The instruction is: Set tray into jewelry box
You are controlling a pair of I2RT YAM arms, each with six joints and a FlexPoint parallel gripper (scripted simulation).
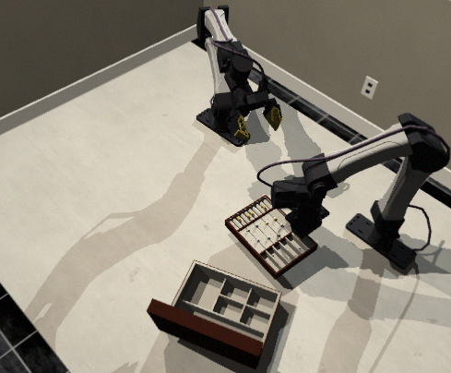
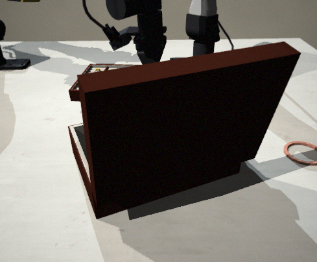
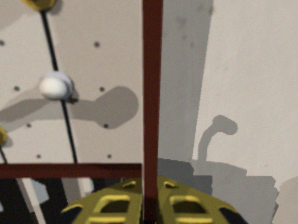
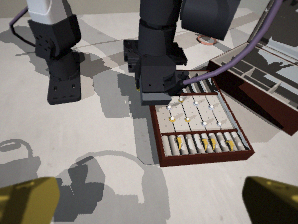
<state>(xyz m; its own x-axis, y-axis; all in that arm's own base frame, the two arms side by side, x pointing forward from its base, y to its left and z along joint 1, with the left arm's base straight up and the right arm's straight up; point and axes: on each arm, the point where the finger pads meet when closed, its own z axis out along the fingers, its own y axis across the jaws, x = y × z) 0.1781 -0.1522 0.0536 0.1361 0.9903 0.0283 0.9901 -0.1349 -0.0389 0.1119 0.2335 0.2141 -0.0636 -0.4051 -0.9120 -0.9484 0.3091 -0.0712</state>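
Right now my left hand is 330 mm short of the jewelry box, 60 mm below it and 10 mm to the right of it. Also, from my left hand: copper-coloured ring 290 mm ahead, 270 mm to the left, 50 mm below; tray 60 mm to the right, 60 mm ahead, 10 mm below.
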